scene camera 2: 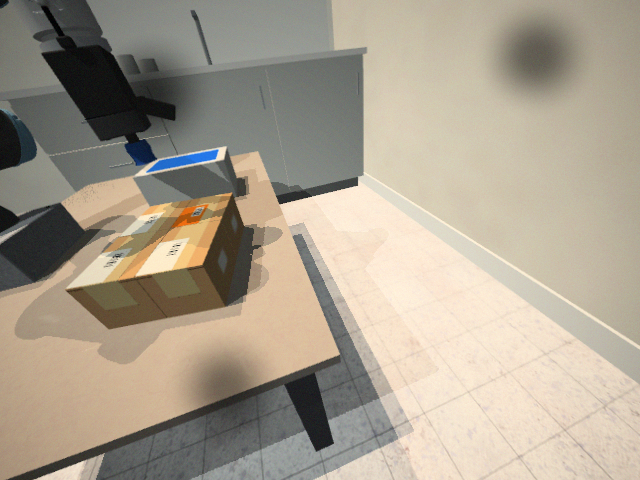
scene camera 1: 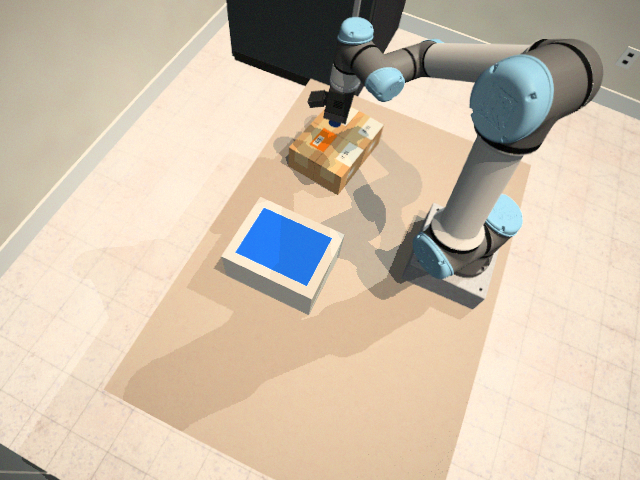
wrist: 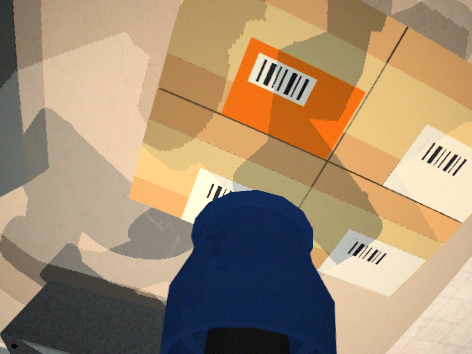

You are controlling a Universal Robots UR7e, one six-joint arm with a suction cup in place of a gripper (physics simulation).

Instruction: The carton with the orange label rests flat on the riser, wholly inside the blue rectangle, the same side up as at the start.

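Places are measured from the arm's base along level axes (x ahead, y left, z up), in metres.
Pixels of known places: hand, its tool point: (scene camera 2: 146, 161) (scene camera 1: 334, 122) (wrist: 251, 243).
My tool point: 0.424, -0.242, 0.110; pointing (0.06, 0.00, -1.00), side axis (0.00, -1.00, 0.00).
For each thing: its top centre in the pictures, then the offset to it from my tool point, as dx, dy, dz. Level surfaces: height alone.
- carton with the orange label, centre of its top: (wrist: 275, 55) (scene camera 2: 204, 208) (scene camera 1: 313, 141) +0.056, -0.008, -0.108
- riser, centre of its top: (scene camera 1: 284, 245) (scene camera 2: 185, 159) +0.040, +0.369, -0.080
- blue rectangle, centre of its top: (scene camera 1: 284, 245) (scene camera 2: 185, 159) +0.040, +0.369, -0.080
- table, height of its surface: dz -0.200
The carton with the orange label (scene camera 1: 329, 136) (scene camera 2: 187, 217) (wrist: 295, 97) lies flat on the table, label up, in a tight block with several other cartons that have white labels. My gripper, a blue suction cup (scene camera 1: 334, 124) (scene camera 2: 144, 161) (wrist: 252, 197), hangs above the block with a gap beneath it in the scene camera 2 view and holds nothing. The riser (scene camera 1: 268, 284) (scene camera 2: 196, 183) is a pale box, and the blue rectangle (scene camera 1: 284, 248) (scene camera 2: 183, 160) on its top carries nothing. In the wrist view the cup hides part of the white-labelled cartons.
The arm's grey base block (scene camera 1: 444, 289) (scene camera 2: 41, 242) stands on the table (scene camera 1: 361, 403) (scene camera 2: 289, 330), to the right of the riser in the scene camera 1 view. A black cabinet (scene camera 1: 289, 41) stands beyond the table's far edge. Grey cupboards (scene camera 2: 310, 129) stand behind the riser in the scene camera 2 view.
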